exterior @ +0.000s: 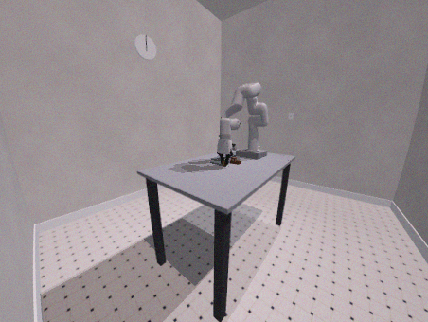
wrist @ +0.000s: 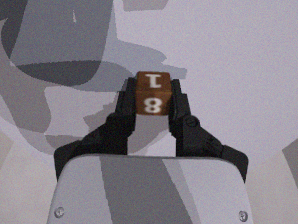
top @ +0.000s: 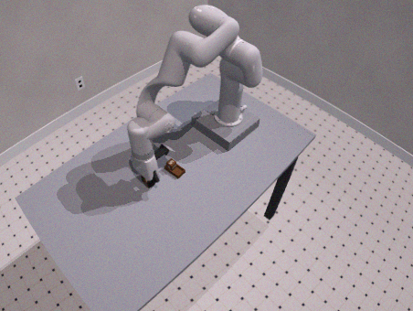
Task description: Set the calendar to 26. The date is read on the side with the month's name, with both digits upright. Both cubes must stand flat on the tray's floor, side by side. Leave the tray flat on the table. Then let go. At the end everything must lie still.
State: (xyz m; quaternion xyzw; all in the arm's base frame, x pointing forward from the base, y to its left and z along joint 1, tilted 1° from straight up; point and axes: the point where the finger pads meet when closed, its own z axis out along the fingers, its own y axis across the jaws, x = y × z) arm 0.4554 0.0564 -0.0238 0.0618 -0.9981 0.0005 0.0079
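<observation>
The brown cube lies 2 cm below my hand. Also, from my hand: brown wooden tray: 12 cm behind, 1 cm to the left, 2 cm below.
</observation>
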